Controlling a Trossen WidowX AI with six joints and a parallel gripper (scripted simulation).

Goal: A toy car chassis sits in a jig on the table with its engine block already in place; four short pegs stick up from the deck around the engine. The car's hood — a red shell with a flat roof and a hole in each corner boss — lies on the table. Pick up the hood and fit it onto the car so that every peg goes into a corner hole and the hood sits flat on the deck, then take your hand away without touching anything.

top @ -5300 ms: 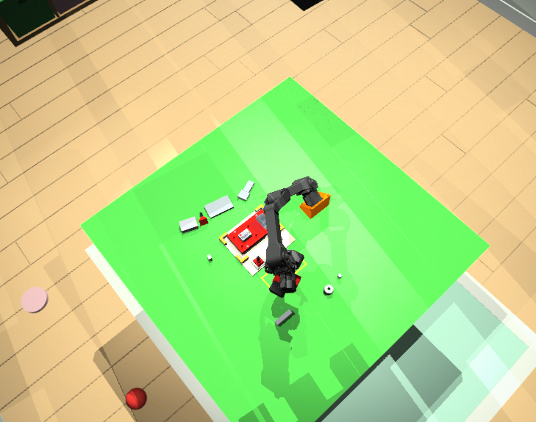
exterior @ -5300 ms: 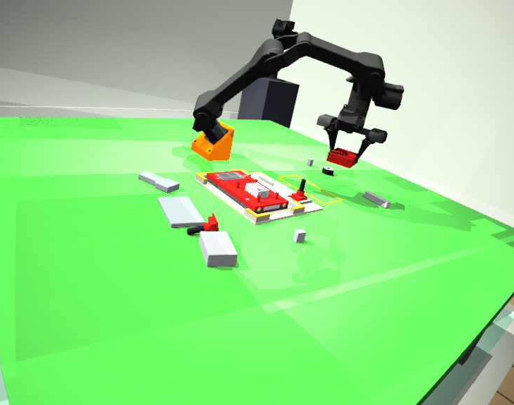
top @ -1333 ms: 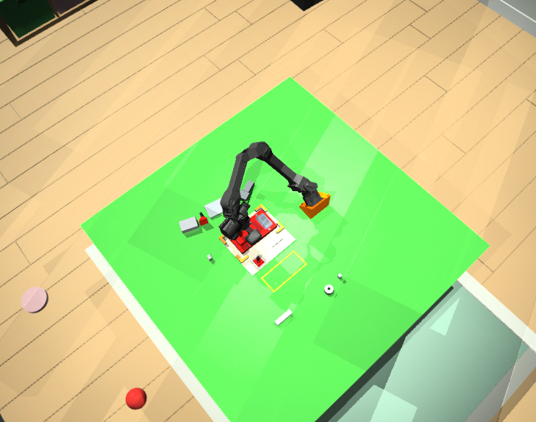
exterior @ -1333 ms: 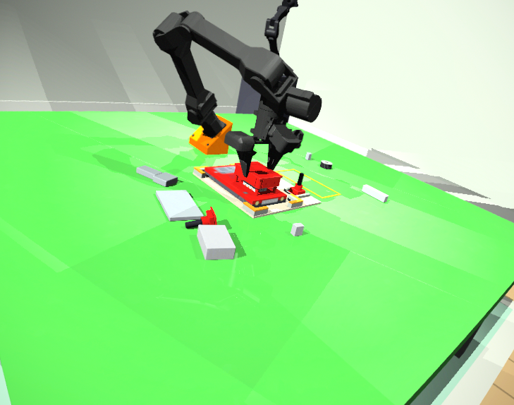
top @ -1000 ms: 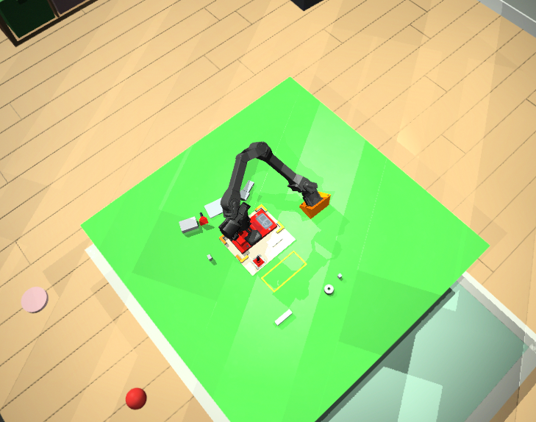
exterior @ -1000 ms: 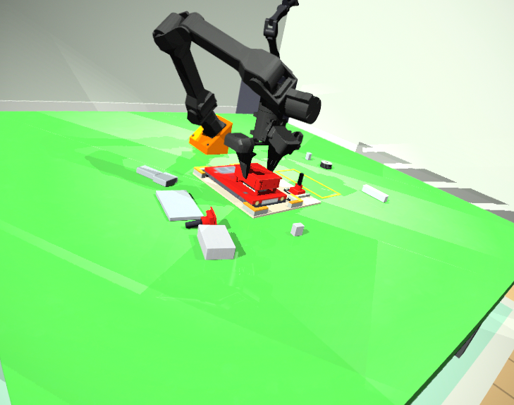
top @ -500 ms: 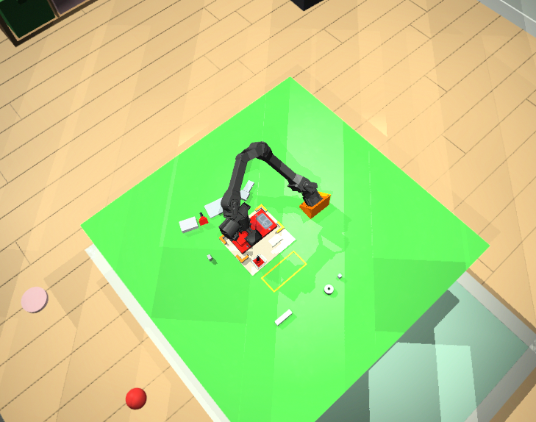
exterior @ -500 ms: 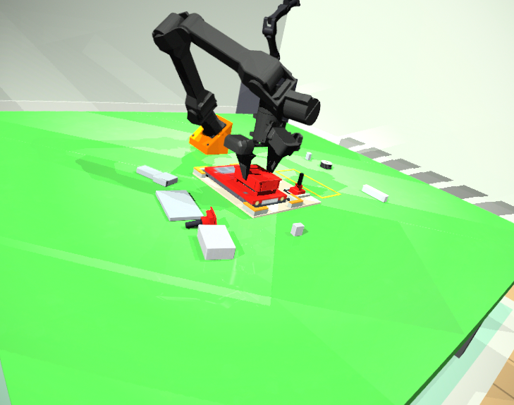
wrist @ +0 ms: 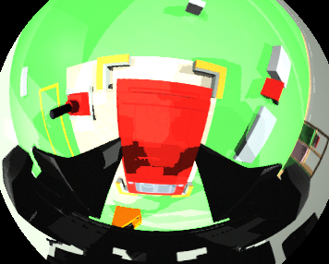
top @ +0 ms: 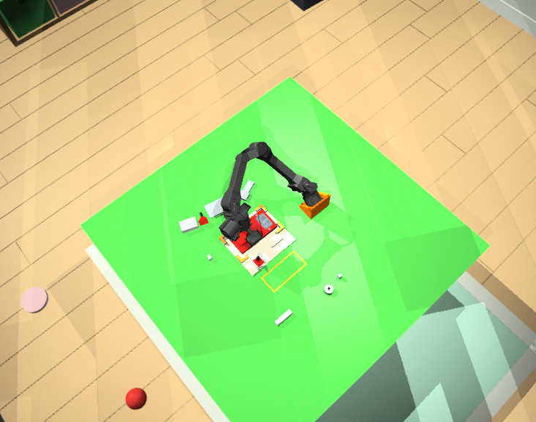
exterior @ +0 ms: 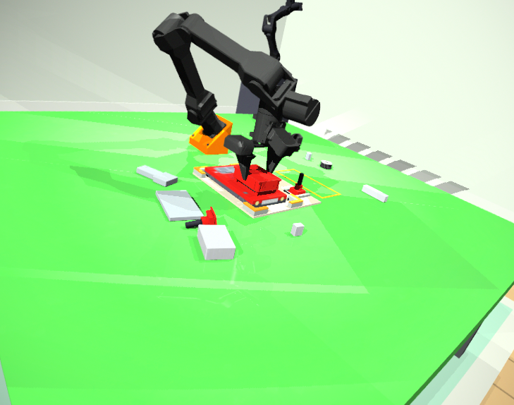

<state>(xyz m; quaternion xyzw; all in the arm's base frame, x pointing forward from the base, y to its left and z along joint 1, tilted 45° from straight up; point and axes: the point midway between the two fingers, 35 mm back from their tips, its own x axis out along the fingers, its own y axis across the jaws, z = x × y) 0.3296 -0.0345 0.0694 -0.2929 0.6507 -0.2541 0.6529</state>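
Now: gripper tip right at the red hood. Round my gripper tip: grey engine block (2 cm below).
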